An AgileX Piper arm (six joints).
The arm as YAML. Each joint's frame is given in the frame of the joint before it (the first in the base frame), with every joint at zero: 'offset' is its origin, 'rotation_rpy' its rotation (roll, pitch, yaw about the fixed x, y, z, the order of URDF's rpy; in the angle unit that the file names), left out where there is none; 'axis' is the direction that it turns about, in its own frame. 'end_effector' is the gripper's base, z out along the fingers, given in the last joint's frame.
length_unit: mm
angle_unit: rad
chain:
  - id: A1
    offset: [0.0, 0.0, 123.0]
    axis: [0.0, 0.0, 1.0]
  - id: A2
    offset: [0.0, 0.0, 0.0]
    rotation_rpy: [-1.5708, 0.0, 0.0]
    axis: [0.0, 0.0, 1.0]
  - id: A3
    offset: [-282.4, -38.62, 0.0]
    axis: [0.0, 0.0, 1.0]
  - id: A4
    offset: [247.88, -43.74, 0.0]
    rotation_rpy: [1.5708, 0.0, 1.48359]
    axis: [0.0, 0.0, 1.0]
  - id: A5
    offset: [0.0, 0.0, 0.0]
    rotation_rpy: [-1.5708, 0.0, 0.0]
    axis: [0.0, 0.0, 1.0]
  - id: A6
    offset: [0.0, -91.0, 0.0]
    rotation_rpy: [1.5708, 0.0, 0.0]
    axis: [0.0, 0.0, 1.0]
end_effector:
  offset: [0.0, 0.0, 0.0]
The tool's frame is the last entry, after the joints.
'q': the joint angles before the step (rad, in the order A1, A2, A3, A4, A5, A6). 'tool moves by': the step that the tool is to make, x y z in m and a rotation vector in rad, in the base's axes. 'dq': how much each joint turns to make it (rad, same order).
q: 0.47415, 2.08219, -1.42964, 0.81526, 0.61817, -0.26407
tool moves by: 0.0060, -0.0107, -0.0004, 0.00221, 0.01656, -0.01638
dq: -0.03084, 0.00338, -0.00521, 0.00063, 0.02328, -0.00062
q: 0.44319, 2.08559, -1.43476, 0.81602, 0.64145, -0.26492
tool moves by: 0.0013, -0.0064, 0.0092, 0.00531, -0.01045, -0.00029
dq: -0.01611, -0.02138, -0.00108, -0.00585, 0.01733, -0.00264
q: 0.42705, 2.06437, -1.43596, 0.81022, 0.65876, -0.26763
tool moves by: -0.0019, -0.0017, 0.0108, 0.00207, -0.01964, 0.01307
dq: -0.00224, -0.02594, -0.00035, -0.01111, 0.01250, -0.00252
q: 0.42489, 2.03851, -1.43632, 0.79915, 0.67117, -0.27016
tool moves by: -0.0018, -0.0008, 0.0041, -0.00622, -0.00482, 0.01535
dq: -0.00027, -0.01111, 0.00001, -0.01386, 0.01356, -0.00056
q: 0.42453, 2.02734, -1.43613, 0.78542, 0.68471, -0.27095
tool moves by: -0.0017, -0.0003, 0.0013, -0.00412, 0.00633, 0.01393
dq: -0.00018, -0.00427, 0.00002, -0.00763, 0.01664, -0.00022
